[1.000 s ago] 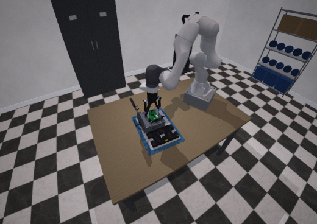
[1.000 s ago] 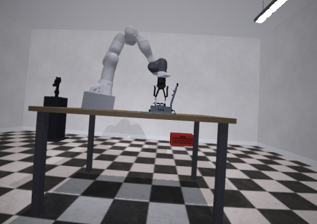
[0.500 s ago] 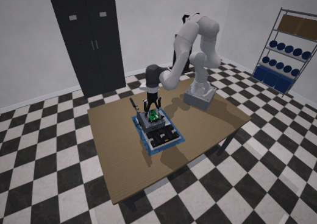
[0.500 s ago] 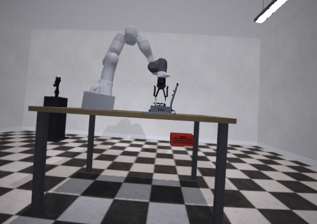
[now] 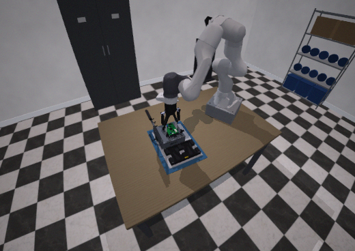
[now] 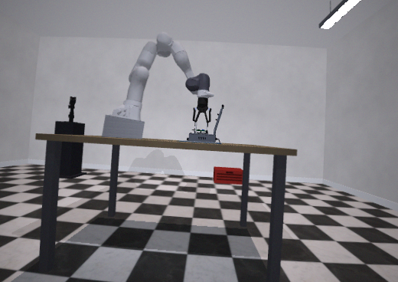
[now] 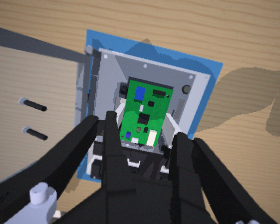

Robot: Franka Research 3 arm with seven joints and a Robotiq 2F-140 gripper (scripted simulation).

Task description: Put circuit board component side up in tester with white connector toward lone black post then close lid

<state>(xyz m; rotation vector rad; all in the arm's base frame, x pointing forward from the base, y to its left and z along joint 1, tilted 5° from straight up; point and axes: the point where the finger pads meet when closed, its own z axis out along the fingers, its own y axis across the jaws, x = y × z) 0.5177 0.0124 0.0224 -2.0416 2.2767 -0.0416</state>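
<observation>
Right now my hand is 2 cm above the green circuit board. Round my hand: tester lid 12 cm ahead, 1 cm to the right, 8 cm above.
</observation>
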